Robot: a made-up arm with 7 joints. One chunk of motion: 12 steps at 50 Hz.
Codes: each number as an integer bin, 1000 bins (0 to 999) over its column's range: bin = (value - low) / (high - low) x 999, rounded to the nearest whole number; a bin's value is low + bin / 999 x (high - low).
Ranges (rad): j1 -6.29..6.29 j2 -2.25..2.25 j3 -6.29..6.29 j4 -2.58..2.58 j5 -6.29..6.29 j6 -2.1..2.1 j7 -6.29..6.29
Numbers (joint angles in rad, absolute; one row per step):
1: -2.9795 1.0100 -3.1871 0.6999 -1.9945 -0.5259 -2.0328
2: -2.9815 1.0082 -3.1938 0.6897 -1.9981 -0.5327 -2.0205
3: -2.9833 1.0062 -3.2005 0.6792 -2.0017 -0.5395 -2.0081
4: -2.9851 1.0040 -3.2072 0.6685 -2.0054 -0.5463 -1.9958
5: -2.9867 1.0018 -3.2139 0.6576 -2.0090 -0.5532 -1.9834
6: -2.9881 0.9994 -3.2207 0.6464 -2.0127 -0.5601 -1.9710
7: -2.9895 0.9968 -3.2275 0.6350 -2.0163 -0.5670 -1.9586
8: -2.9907 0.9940 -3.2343 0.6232 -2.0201 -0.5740 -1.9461
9: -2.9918 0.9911 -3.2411 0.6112 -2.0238 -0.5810 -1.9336
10: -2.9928 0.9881 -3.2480 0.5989 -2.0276 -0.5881 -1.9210
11: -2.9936 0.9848 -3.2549 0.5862 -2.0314 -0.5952 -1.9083
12: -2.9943 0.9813 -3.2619 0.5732 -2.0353 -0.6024 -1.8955
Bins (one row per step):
1: 263 724 246 635 341 374 338
2: 263 723 246 633 341 373 339
3: 263 723 245 631 341 371 340
4: 262 722 245 629 340 370 341
5: 262 722 244 627 340 368 342
6: 262 721 244 625 340 366 343
7: 262 721 243 622 339 365 344
8: 262 720 243 620 339 363 345
9: 262 720 242 618 339 361 346
10: 262 719 242 615 338 360 347
11: 262 718 241 613 338 358 348
12: 262 717 240 610 338 356 349

